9 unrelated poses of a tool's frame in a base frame.
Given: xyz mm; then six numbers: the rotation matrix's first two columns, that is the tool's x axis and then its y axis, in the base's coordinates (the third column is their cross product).
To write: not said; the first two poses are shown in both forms.
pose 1, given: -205, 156, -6, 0.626, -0.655, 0.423, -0.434, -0.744, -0.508
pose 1, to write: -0.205, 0.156, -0.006, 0.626, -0.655, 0.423, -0.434, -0.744, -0.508
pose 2, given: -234, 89, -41, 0.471, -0.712, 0.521, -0.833, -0.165, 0.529
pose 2, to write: -0.234, 0.089, -0.041, 0.471, -0.712, 0.521, -0.833, -0.165, 0.529
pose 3, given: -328, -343, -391, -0.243, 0.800, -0.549, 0.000, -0.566, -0.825
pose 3, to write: -0.328, -0.343, -0.391, -0.243, 0.800, -0.549, 0.000, -0.566, -0.825
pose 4, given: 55, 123, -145, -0.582, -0.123, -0.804, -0.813, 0.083, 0.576
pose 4, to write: 0.055, 0.123, -0.145, -0.582, -0.123, -0.804, -0.813, 0.083, 0.576
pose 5, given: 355, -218, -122, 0.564, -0.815, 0.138, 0.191, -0.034, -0.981
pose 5, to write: 0.355, -0.218, -0.122, 0.564, -0.815, 0.138, 0.191, -0.034, -0.981
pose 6, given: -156, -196, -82, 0.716, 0.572, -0.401, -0.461, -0.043, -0.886
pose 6, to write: -0.156, -0.196, -0.082, 0.716, 0.572, -0.401, -0.461, -0.043, -0.886
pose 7, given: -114, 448, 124, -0.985, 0.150, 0.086, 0.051, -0.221, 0.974
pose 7, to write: -0.114, 0.448, 0.124, -0.985, 0.150, 0.086, 0.051, -0.221, 0.974
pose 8, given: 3, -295, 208, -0.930, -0.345, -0.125, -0.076, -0.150, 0.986
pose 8, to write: 0.003, -0.295, 0.208, -0.930, -0.345, -0.125, -0.076, -0.150, 0.986
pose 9, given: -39, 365, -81, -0.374, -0.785, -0.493, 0.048, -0.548, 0.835
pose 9, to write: -0.039, 0.365, -0.081, -0.374, -0.785, -0.493, 0.048, -0.548, 0.835
